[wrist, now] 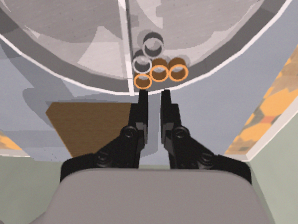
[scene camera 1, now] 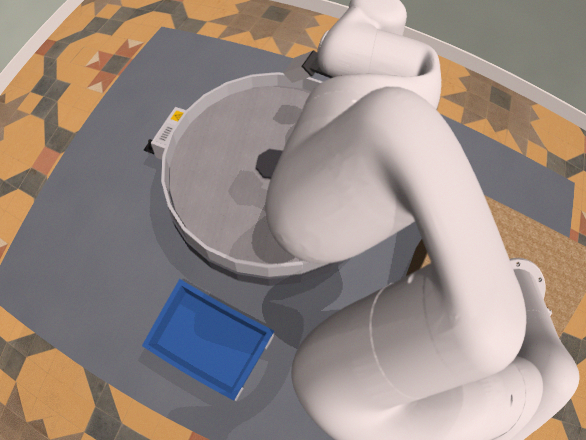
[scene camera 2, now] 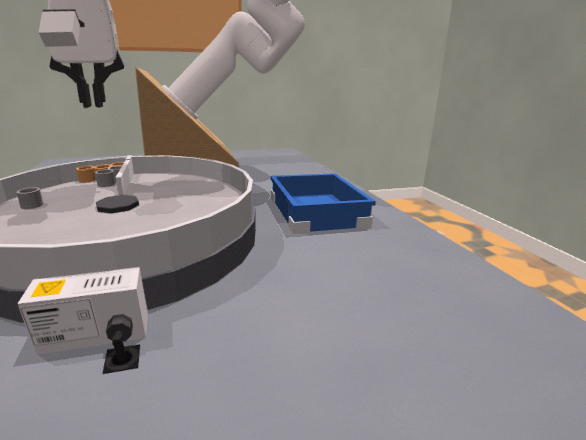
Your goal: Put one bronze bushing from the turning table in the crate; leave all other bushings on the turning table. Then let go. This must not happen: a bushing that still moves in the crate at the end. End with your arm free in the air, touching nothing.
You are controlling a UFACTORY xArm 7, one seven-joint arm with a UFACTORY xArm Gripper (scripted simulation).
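Observation:
I can see a blue crate point(scene camera 1: 211, 340) and point(scene camera 2: 308, 202). There is a round grey turning table point(scene camera 2: 72, 212) too, and the same round grey turning table shows in the wrist view point(wrist: 94, 43). My gripper point(scene camera 2: 93, 107) is here as well, and I also see it in the wrist view point(wrist: 154, 101).

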